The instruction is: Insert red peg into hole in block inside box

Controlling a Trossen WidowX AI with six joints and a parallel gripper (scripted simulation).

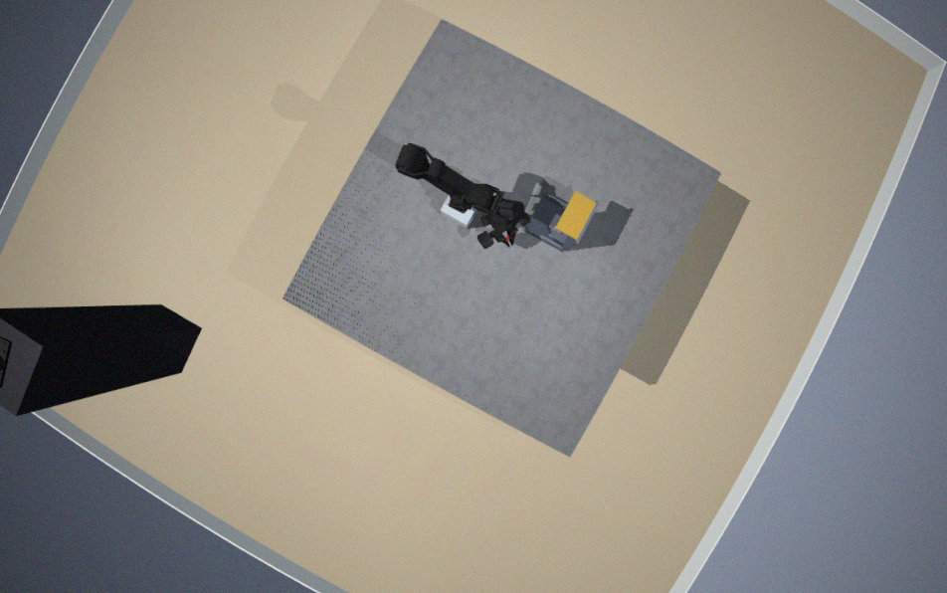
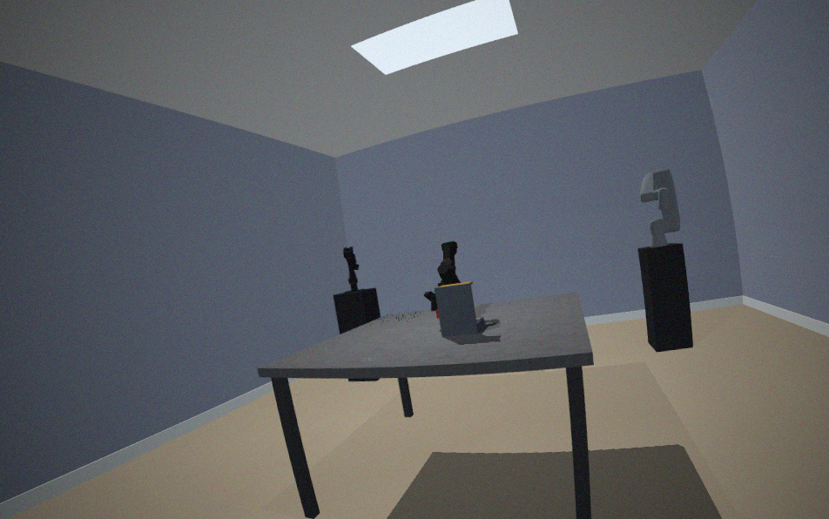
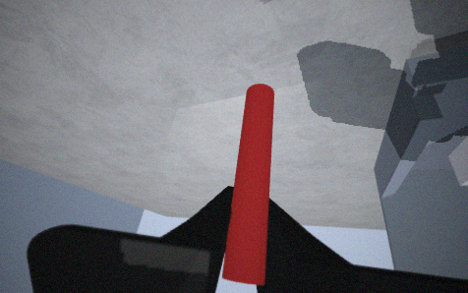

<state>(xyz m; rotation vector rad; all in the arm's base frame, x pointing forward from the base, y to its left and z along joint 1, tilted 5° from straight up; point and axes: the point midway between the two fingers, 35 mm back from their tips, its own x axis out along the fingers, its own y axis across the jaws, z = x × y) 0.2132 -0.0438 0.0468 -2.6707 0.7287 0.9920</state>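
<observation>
Right now the orange roof is 170 mm to the left of my gripper tip, 140 mm ahead of it and 120 mm above it. Round my gripper tip: red peg (20 mm behind, 10 mm to the left).
</observation>
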